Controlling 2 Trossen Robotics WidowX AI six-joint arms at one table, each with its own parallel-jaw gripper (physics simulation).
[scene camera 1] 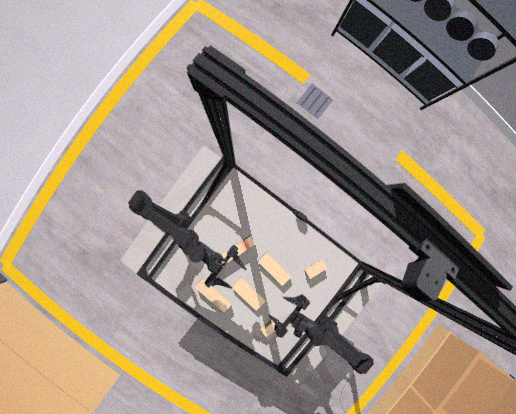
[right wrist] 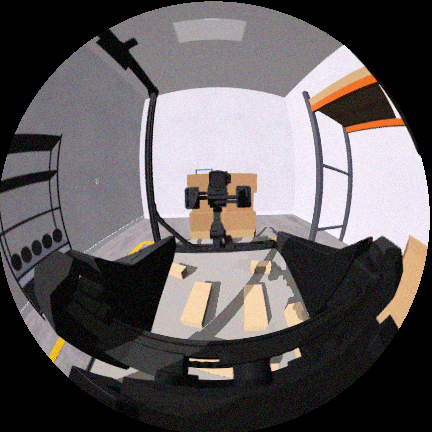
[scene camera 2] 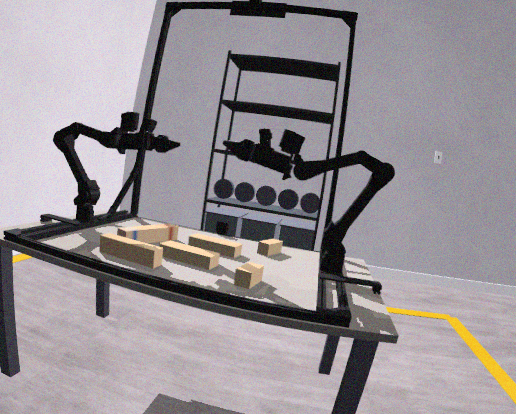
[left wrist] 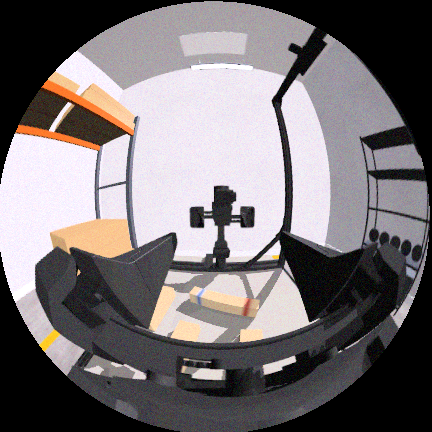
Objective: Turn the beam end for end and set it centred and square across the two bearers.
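Seen in the pictures: left gripper, fingertip midpoint: (scene camera 1: 276, 306) (right wrist: 218, 193) (scene camera 2: 227, 143) (left wrist: 229, 237); right gripper, fingertip midpoint: (scene camera 1: 239, 279) (right wrist: 227, 239) (scene camera 2: 175, 143) (left wrist: 222, 220); left arm's base at its link origin: (scene camera 1: 324, 321) (right wrist: 217, 246) (scene camera 2: 331, 272); right arm's base at its link origin: (scene camera 1: 184, 219) (scene camera 2: 84, 220) (left wrist: 220, 265).
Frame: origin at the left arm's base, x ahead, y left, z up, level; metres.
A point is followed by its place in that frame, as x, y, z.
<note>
The beam (scene camera 1: 241, 247) @[0.605, -0.067, 0.031] (scene camera 2: 150, 234) @[0.607, 0.016, 0.012] (left wrist: 225, 302) @[0.600, -0.016, 0.031], pale wood with a blue band near one end and a red band near the other, lies on the table beyond the ends of two roughly parallel wooden blocks. In scene camera 2 blue is at its left, red at its right. These blocks, apparently the bearers, are one (scene camera 1: 274, 269) @[0.403, -0.074, 0.019] (scene camera 2: 215, 245) @[0.389, -0.041, 0.008] (right wrist: 197, 304) @[0.421, -0.071, 0.019] and another (scene camera 1: 248, 294) @[0.430, 0.108, 0.019] (scene camera 2: 190, 255) @[0.409, 0.144, 0.009] (right wrist: 256, 307) @[0.448, 0.110, 0.019]. My left gripper (scene camera 1: 277, 310) @[0.387, 0.000, 0.344] (scene camera 2: 225, 144) @[0.387, 0.000, 0.344] is open and empty, high above the table. My right gripper (scene camera 1: 237, 278) @[0.565, 0.000, 0.325] (scene camera 2: 178, 144) @[0.565, 0.000, 0.325] is also open, empty and high.
Another long block (scene camera 1: 213, 296) @[0.567, 0.219, 0.031] (scene camera 2: 131, 251) @[0.550, 0.248, 0.010] lies beside the bearers. Two short blocks, one (scene camera 1: 316, 270) @[0.225, -0.196, 0.025] (scene camera 2: 270, 247) @[0.219, -0.154, 0.012] (right wrist: 178, 270) @[0.254, -0.169, 0.024] and another (scene camera 1: 268, 328) @[0.236, 0.195, 0.025] (scene camera 2: 248, 276) @[0.218, 0.241, 0.014] (right wrist: 260, 266) @[0.244, 0.184, 0.021], lie near the left arm's side. A black frame (scene camera 2: 345, 100) @[0.027, -0.341, 0.610] stands over the table.
</note>
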